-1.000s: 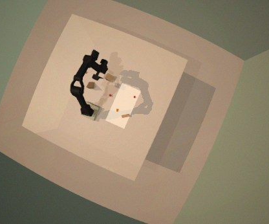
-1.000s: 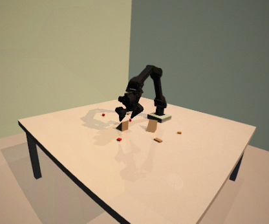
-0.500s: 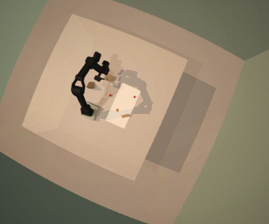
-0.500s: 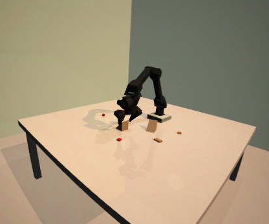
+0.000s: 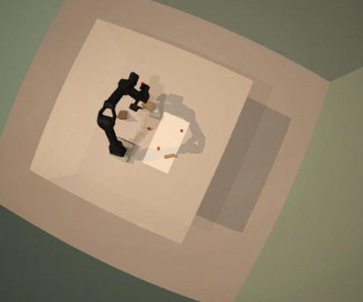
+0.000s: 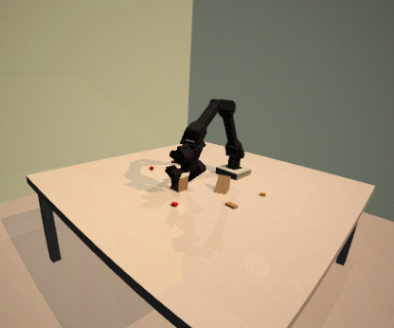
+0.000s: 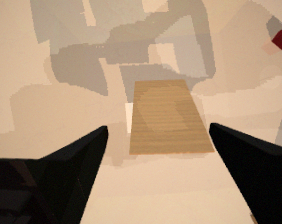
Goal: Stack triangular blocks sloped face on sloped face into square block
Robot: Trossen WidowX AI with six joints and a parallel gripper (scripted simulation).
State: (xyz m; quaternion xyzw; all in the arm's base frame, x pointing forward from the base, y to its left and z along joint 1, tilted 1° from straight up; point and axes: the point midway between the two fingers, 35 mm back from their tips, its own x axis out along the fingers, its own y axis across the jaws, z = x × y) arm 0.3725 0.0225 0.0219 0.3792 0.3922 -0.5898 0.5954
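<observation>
My gripper tip is now 10 mm past the wooden triangular block and 20 mm above it. The rest, counted from my gripper tip: brown piece (60 mm behind, 240 mm to the left, 30 mm below).
</observation>
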